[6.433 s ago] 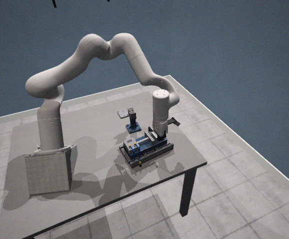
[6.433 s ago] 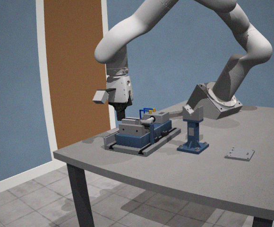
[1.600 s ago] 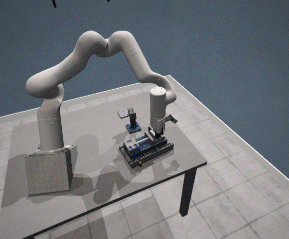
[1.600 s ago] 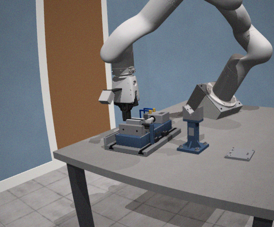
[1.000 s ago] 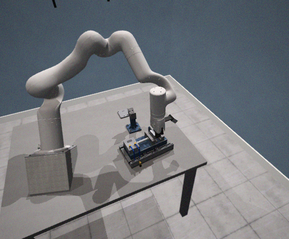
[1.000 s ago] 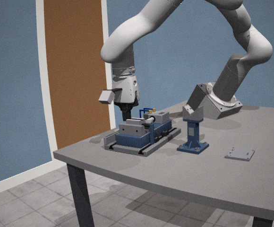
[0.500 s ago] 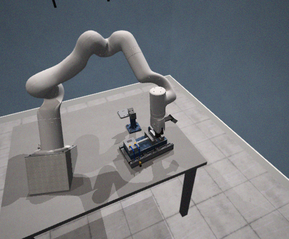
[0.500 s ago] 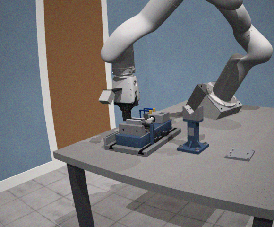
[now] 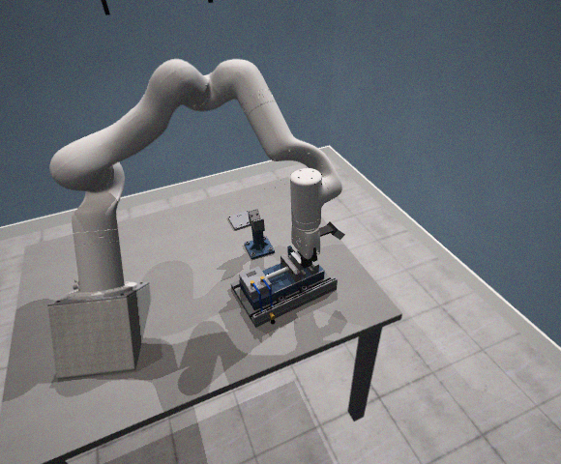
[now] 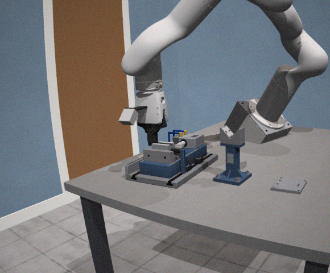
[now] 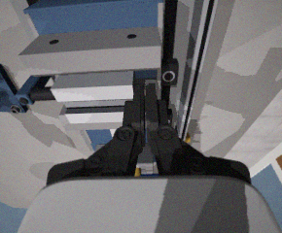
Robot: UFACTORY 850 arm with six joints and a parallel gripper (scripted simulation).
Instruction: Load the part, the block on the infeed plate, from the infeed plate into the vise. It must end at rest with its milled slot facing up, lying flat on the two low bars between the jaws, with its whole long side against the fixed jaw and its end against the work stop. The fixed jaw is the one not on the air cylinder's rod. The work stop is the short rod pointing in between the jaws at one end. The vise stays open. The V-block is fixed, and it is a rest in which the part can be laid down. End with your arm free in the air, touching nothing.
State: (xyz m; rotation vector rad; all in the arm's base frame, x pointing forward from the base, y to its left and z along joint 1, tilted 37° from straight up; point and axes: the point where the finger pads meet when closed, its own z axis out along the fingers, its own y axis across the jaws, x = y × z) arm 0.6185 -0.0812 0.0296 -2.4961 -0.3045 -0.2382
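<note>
The part lies 40 mm to the left of my hand, 20 mm below it and 10 mm behind it. Also, from my hand: fixed jaw (40 mm to the left, 40 mm below, 20 mm ahead); then moving jaw (50 mm behind, 40 mm below, 30 mm to the left); then work stop (80 mm to the left, 30 mm below, 20 mm behind).
</note>
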